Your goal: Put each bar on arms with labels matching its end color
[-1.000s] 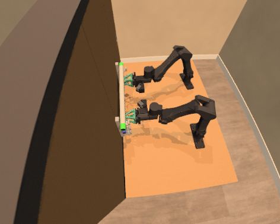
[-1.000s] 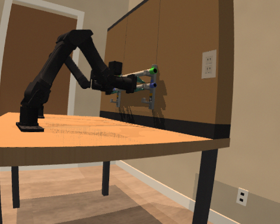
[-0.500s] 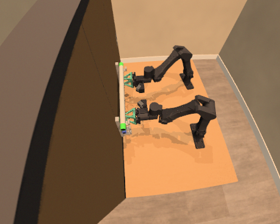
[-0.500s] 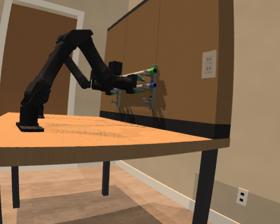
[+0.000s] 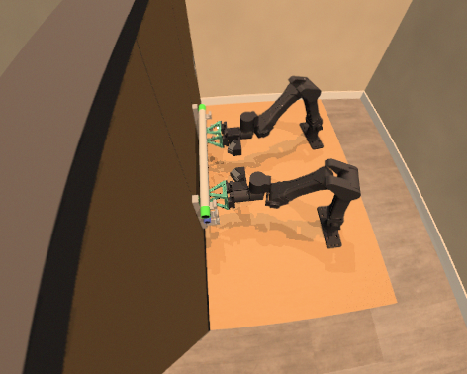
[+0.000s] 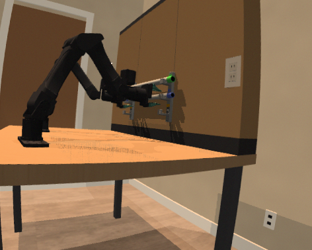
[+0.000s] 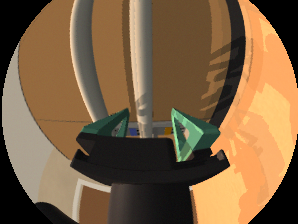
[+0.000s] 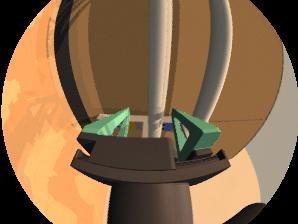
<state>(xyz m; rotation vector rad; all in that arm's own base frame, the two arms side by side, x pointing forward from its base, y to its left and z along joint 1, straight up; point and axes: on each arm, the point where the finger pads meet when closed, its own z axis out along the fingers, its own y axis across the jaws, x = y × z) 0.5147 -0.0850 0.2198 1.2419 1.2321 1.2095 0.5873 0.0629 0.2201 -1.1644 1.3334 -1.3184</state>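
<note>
My left hand is 3 cm short of the blue-ended bar, 14 cm to the left of it and 1 cm below it. Also, from my left hand: wall socket: 12 cm ahead, 69 cm to the right, 8 cm above; then brown wall panel: 12 cm ahead, 13 cm to the right, 21 cm above; then green-ended bar: 2 cm ahead, 14 cm to the right, 9 cm above.
</note>
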